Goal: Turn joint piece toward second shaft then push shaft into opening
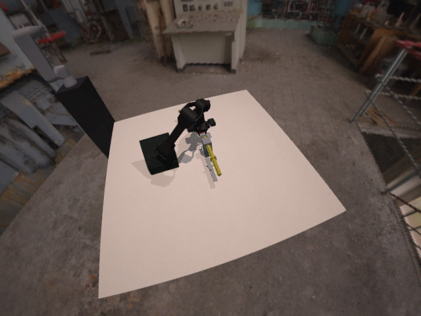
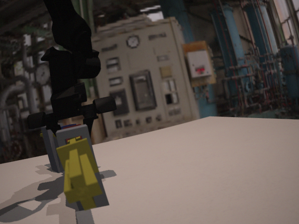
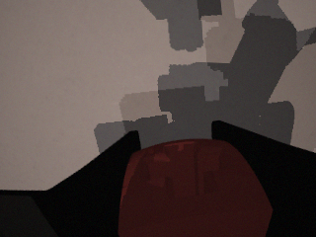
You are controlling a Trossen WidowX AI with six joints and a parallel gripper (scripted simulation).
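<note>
Right now the dark red joint piece is 40 mm above my gripper tip and 20 mm to the left of it.
</note>
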